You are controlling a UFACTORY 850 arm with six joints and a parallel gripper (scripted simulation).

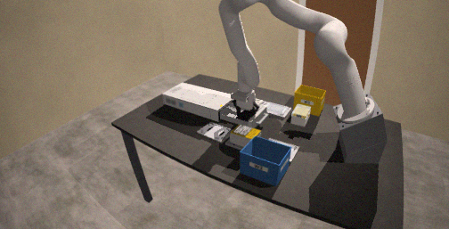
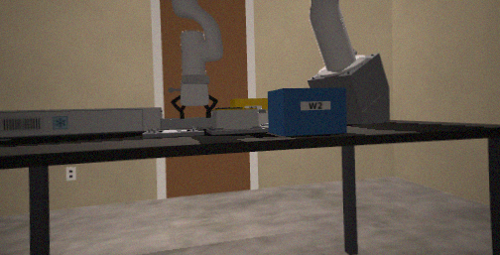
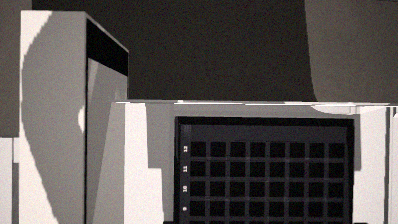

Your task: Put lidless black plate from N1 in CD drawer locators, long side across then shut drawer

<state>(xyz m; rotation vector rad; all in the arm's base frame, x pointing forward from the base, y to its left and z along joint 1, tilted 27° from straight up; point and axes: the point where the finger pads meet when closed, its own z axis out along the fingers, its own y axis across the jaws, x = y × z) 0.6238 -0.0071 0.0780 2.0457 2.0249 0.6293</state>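
Right now the black plate is 10 mm below my hand. From my hand the other things lie so: drawer: 30 mm ahead; then cooler CD: 190 mm ahead, 10 mm to the left, 10 mm above; then work nest N1: 70 mm ahead, 190 mm to the left, 30 mm below.
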